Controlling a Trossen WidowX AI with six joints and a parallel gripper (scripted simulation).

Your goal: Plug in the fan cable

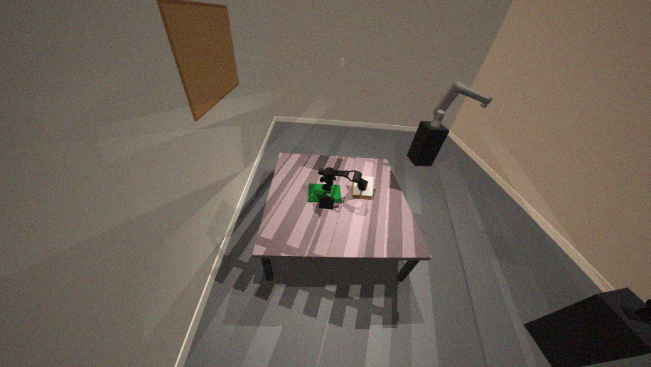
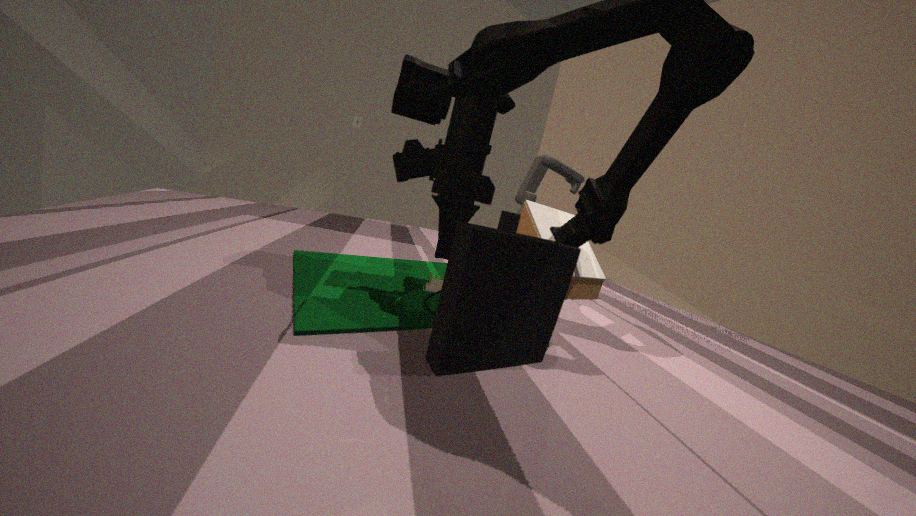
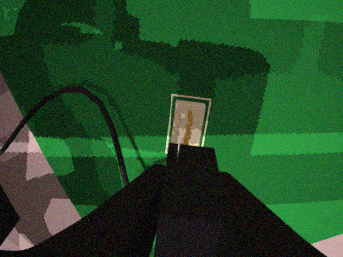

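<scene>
My gripper tip is now 8 cm above the green board, 3 cm to the left of it and 2 cm short of it. From my gripper tip the other things lie so: black fan block (15 cm to the left, 3 cm ahead, 1 cm below); then black plug (1 cm behind, 1 cm above).
</scene>
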